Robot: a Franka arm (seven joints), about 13 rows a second.
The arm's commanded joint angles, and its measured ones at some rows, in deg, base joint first. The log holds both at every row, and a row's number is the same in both.
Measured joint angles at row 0:
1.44, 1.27, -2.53, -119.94, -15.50, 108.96, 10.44
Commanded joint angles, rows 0 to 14:
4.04, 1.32, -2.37, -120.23, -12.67, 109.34, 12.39
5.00, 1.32, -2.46, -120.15, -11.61, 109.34, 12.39
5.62, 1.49, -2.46, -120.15, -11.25, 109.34, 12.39
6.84, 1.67, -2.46, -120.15, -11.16, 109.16, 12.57
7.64, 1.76, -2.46, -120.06, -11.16, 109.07, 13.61
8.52, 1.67, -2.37, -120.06, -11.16, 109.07, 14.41
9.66, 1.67, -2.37, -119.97, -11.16, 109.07, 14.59
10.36, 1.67, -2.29, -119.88, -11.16, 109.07, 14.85
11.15, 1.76, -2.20, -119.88, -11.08, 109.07, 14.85
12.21, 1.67, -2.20, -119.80, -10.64, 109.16, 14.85
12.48, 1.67, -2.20, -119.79, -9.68, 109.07, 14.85
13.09, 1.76, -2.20, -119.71, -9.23, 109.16, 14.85
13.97, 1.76, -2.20, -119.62, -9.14, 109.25, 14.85
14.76, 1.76, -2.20, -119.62, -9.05, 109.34, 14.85
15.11, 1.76, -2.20, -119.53, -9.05, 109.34, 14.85
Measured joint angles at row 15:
13.79, 1.45, -2.05, -119.99, -10.35, 109.00, 13.77
